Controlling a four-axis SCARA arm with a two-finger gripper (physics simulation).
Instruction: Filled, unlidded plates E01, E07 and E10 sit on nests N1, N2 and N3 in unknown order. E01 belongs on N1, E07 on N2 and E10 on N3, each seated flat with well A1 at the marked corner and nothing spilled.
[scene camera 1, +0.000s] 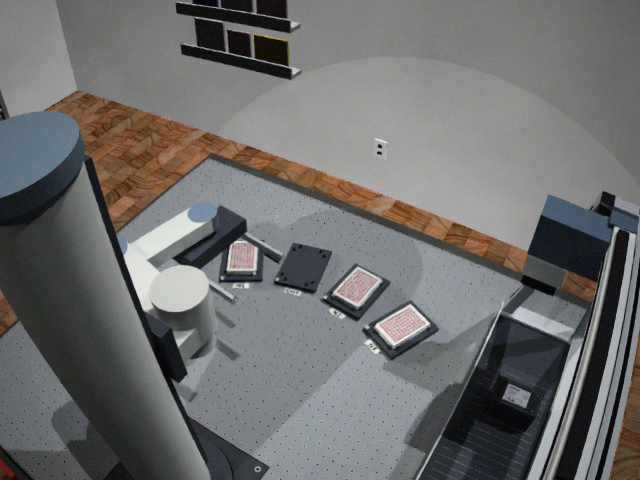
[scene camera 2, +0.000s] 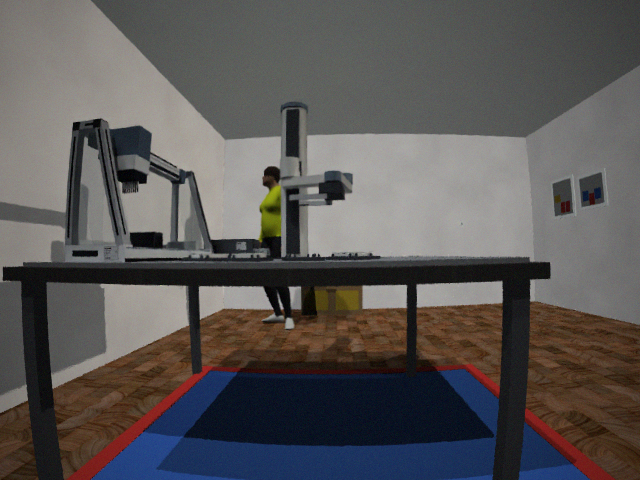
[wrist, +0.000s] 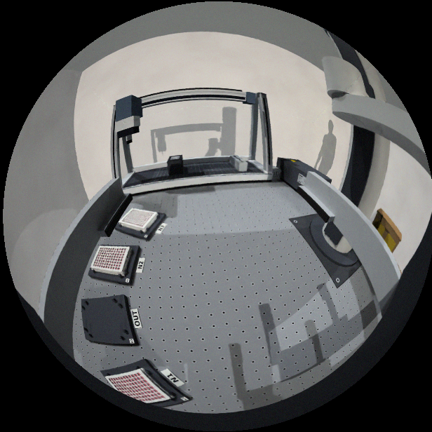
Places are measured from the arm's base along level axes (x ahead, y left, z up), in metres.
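Pixels of known places: gripper, fingertip midpoint: (scene camera 1: 259, 278) (scene camera 2: 294, 201).
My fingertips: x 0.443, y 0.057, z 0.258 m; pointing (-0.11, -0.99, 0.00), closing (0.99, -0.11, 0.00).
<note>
For each thing: its top centre in the pictures, then the offset to it from my fingertips. "pt": a spot on its surface instead.
- white plate with red wells, middle of its top: (scene camera 1: 242, 255) (scene camera 2: 351, 252) 0.199 m ahead, 0.225 m left, 0.219 m down
- dark nest N1, middle of its top: (scene camera 1: 242, 256) (scene camera 2: 351, 253) 0.199 m ahead, 0.225 m left, 0.223 m down
- second filled plate, middle of its top: (scene camera 1: 357, 285) (scene camera 2: 250, 253) 0.271 m ahead, 0.118 m right, 0.219 m down
- nest N2, surface spot: (scene camera 1: 356, 314) pt 0.191 m ahead, 0.160 m right, 0.233 m down
- nest N3, surface spot: (scene camera 1: 429, 328) pt 0.242 m ahead, 0.353 m right, 0.226 m down
- OUT nest, middle of its top: (scene camera 1: 303, 262) (scene camera 2: 302, 253) 0.271 m ahead, 0.058 m left, 0.223 m down
- black box, surface spot: (scene camera 1: 516, 396) pt 0.084 m ahead, 0.631 m right, 0.124 m down
My gripper (scene camera 1: 257, 277) (wrist: 217, 178) is open and empty, its fingers wide apart above the table on the label side of nests N1 and OUT. One white plate with red wells (scene camera 1: 242, 256) (wrist: 137, 387) sits on dark nest N1 (scene camera 1: 240, 279). A second filled plate (scene camera 1: 357, 287) (wrist: 111, 258) sits on nest N2 (scene camera 1: 356, 314) (wrist: 133, 255). A third (scene camera 1: 403, 324) (wrist: 139, 219) sits on nest N3 (scene camera 1: 429, 328) (wrist: 157, 222). The OUT nest (scene camera 1: 303, 266) (wrist: 107, 320) between N1 and N2 holds no plate. Plate names and A1 corners are unreadable.
A gantry machine (scene camera 2: 114, 227) (wrist: 265, 135) stands beyond N3, with a black box (scene camera 1: 516, 396) (wrist: 175, 164) on its deck. The arm's column (scene camera 1: 103, 310) (scene camera 2: 286, 134) rises from a dark base plate (wrist: 305, 235). A person in yellow (scene camera 2: 271, 211) stands behind the table.
</note>
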